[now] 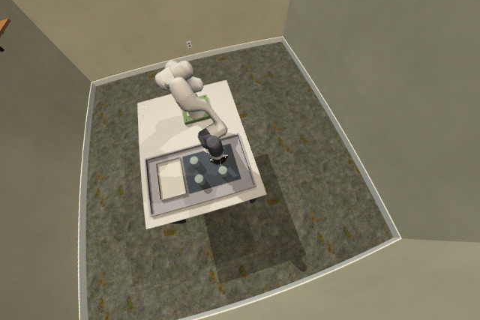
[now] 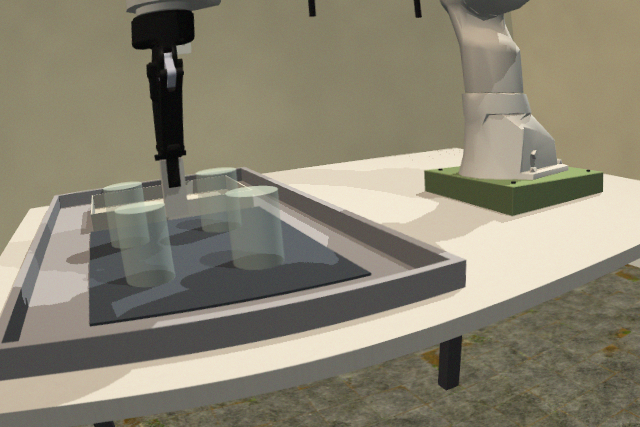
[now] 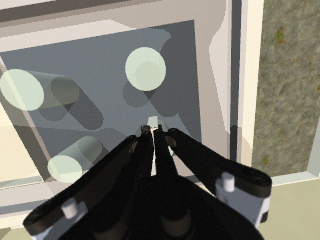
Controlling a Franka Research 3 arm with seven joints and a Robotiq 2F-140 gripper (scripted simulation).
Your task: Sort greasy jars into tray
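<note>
The dark mat is 11 cm below my hand, 9 cm to the right of it and 4 cm behind it. The rest, counted from my hand: cream tray 41 cm to the right, 10 cm below, 6 cm behind.
</note>
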